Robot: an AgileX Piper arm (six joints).
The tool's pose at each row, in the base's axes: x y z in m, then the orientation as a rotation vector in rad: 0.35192, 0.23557, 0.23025, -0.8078, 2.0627, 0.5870; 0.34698, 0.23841, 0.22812, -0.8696, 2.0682, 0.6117; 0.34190, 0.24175, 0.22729, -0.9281, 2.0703, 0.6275; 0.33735, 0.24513, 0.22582, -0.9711, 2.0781, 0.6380; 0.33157, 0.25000, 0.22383, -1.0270, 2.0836, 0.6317; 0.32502, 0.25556, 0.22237, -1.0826, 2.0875, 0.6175; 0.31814, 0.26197, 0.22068, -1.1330, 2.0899, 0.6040; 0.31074, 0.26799, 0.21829, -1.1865, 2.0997, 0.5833; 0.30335, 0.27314, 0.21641, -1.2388, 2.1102, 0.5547
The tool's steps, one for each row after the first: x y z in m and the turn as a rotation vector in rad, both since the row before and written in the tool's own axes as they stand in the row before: 0.00305, 0.00525, 0.00041, -0.0431, 0.0274, -0.0247; 0.00173, 0.00588, 0.00025, -0.0353, 0.0249, -0.0268; 0.00182, 0.00545, 0.00113, -0.0255, 0.0242, -0.0169; 0.00201, 0.00724, 0.00214, -0.0188, 0.0307, -0.0303; 0.00132, 0.00834, 0.00218, -0.0132, 0.0309, -0.0328; 0.00085, 0.00906, 0.00292, -0.0117, 0.0277, -0.0300; 0.00143, 0.00923, 0.00308, -0.0092, 0.0369, -0.0296; 0.00118, 0.00883, 0.00229, -0.0037, 0.0389, -0.0302
